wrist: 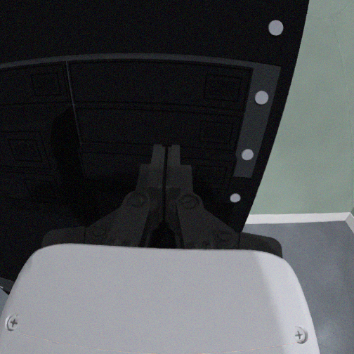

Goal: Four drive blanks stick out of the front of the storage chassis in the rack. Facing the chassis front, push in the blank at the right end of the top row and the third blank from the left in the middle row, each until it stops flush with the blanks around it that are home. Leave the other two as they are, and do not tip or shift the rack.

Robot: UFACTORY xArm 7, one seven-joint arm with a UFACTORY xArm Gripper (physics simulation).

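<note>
The dark chassis (257, 125) fills much of the wrist view, with its right mounting ear showing. The right-end blank of the top row (150, 84) is a wide dark panel and shows no clear step from the face around it. The blank left of the divider in the row below (25, 149) seems to stand proud, with a black side or shadow at its right. Its exact position in the row cannot be told. My gripper (166, 162) is shut and empty, its tips in front of the right-end column around the middle and bottom rows. Contact cannot be told; the fingers hide part of the lower face.
The black rack (150, 30) extends above the chassis, and its right edge slopes down with pale round screws (276, 27) beside it. A green wall (320, 125), a white skirting board (300, 218) and grey floor (320, 260) lie to the right.
</note>
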